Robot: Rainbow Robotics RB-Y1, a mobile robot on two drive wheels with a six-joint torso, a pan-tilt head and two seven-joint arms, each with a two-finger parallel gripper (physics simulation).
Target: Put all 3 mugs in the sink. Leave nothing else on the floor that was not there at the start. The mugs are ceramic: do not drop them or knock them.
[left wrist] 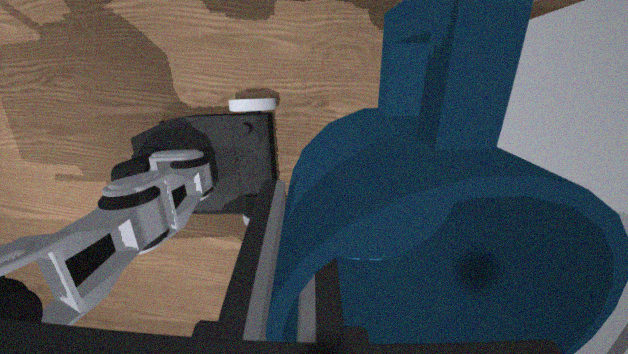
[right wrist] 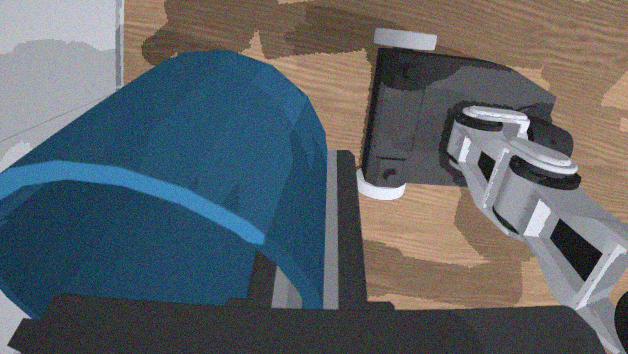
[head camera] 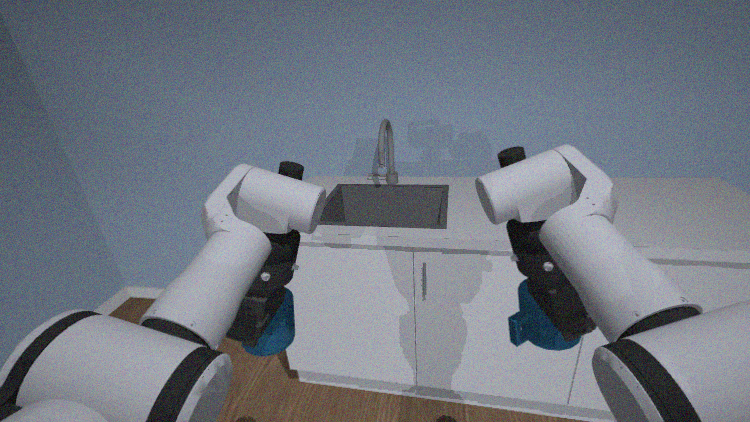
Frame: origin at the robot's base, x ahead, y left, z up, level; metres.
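Where they show: left gripper, fingertip midpoint: [left wrist: 294, 199] [head camera: 251, 341]; right gripper, fingertip midpoint: [right wrist: 317, 170] [head camera: 568, 335].
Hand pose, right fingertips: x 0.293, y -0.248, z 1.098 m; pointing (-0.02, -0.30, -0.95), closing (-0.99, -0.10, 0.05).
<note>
Each offset is from my right fingertips to the top centre of the thing. Level surfaces: height alone.
A blue mug @(0.052 m up, 0.039 m ahead, 0.499 m left) [head camera: 281, 328] [left wrist: 380, 165] hangs from my left gripper [left wrist: 294, 199], which is shut on its wall; its handle points up in the left wrist view. A second blue mug @(0.056 m up, 0.033 m ahead, 0.028 m left) [head camera: 548, 328] [right wrist: 215, 120] is held by my right gripper [right wrist: 317, 170], shut on its wall; its handle shows at its left side in the head view. Both mugs are in front of the cabinet, lower than the counter top. The sink [head camera: 390, 207] is a dark rectangular basin in the counter, between and beyond my two forearms. A third mug does not show in these views.
The white counter @(0.187 m down) [head camera: 650, 220] stands ahead, with its front edge and cabinet doors [head camera: 356, 309] facing me. A curved faucet [head camera: 386, 152] rises behind the sink. A blue wall is behind it. Wooden floor @(1.097 m down) [head camera: 325, 401] lies below; my wheeled base [left wrist: 240, 150] [right wrist: 415, 125] shows in both wrist views.
</note>
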